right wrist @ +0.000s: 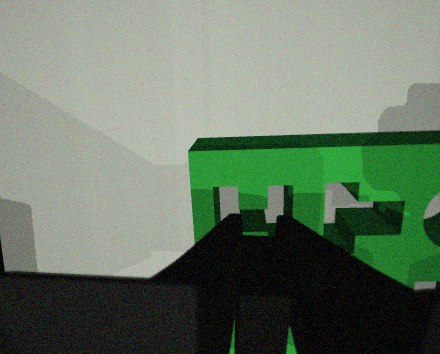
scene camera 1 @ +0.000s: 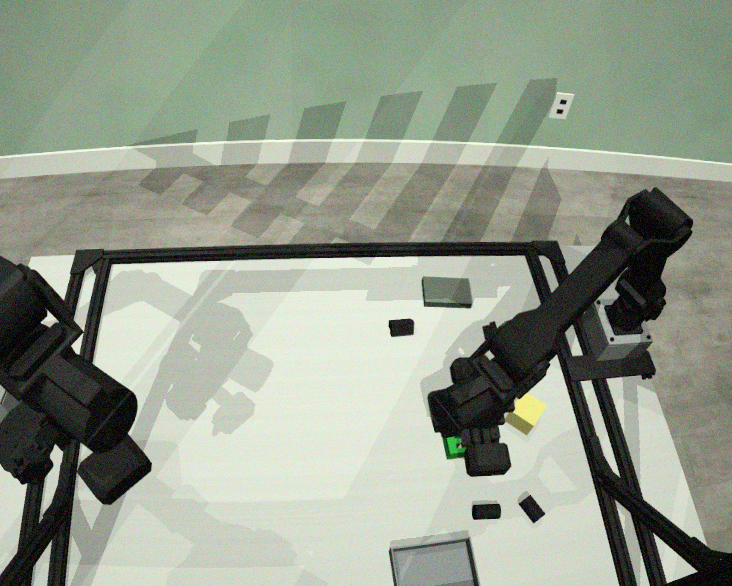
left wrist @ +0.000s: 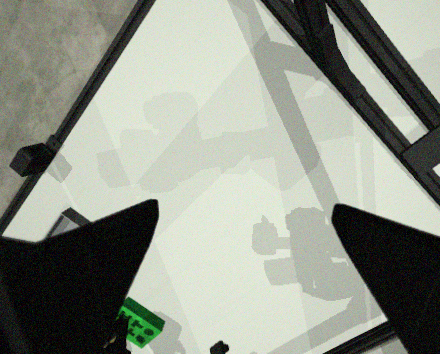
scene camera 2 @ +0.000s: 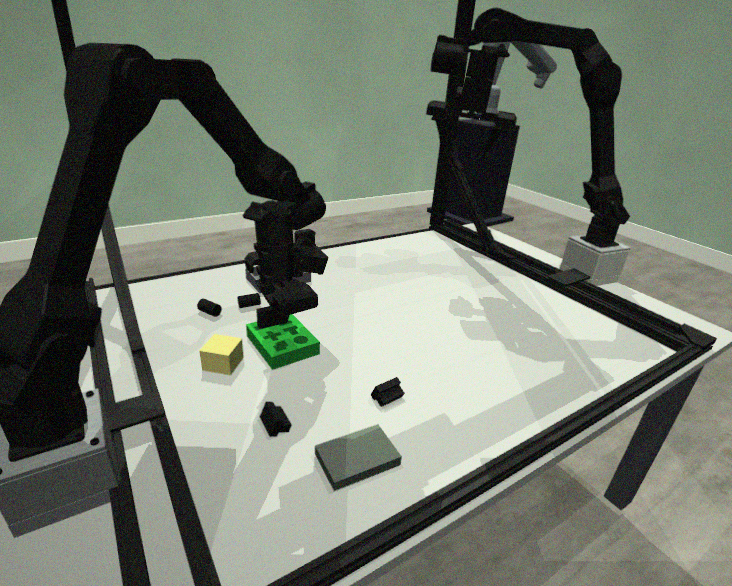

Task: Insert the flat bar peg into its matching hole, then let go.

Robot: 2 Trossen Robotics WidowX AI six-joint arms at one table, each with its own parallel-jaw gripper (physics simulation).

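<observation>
The green hole block lies flat, with cross-like, round and other holes in its top. My right gripper points down over the block's back corner in scene camera 2 and is shut on the flat bar peg. The peg is a dark shape between the fingers in the right wrist view; its lower end is hidden, and I cannot tell whether it is in a hole. My left gripper is open and empty, high above the table at the opposite side.
A yellow block stands close beside the green block. Two black pegs lie behind it, two more in front. A grey slab lies farther off. A grey tray is at scene camera 1's bottom edge.
</observation>
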